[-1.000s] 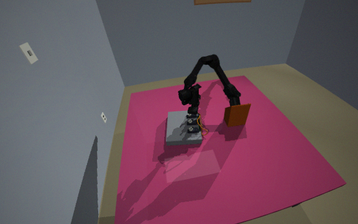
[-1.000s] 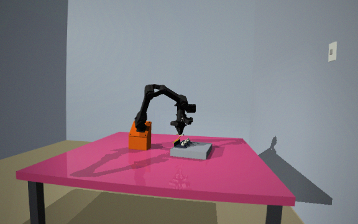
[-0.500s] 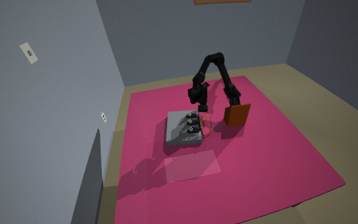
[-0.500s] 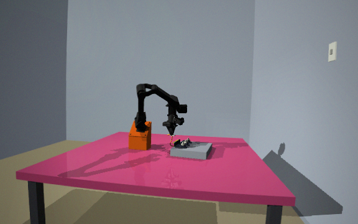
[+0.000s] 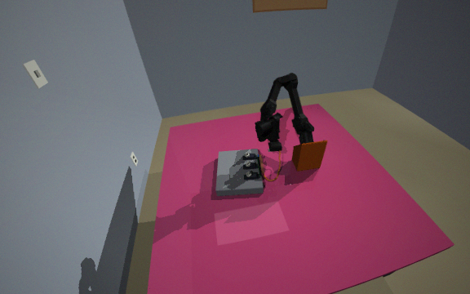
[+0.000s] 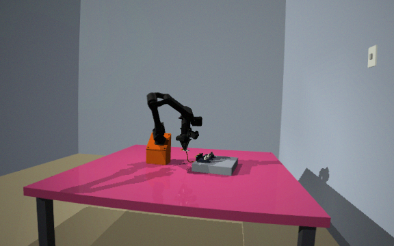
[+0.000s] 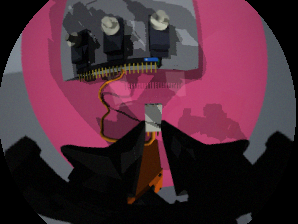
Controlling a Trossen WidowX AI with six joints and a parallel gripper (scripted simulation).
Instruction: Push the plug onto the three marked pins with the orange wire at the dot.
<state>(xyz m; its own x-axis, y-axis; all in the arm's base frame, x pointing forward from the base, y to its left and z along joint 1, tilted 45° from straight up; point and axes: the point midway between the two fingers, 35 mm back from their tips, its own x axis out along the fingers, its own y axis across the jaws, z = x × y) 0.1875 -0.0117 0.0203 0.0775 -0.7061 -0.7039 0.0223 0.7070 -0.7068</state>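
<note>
Right now my gripper tip is 8 cm short of the blue band and 3 cm above it. From my gripper tip the other things lie so: grey printed holder 24 cm ahead, 6 cm to the left, 8 cm below.
</note>
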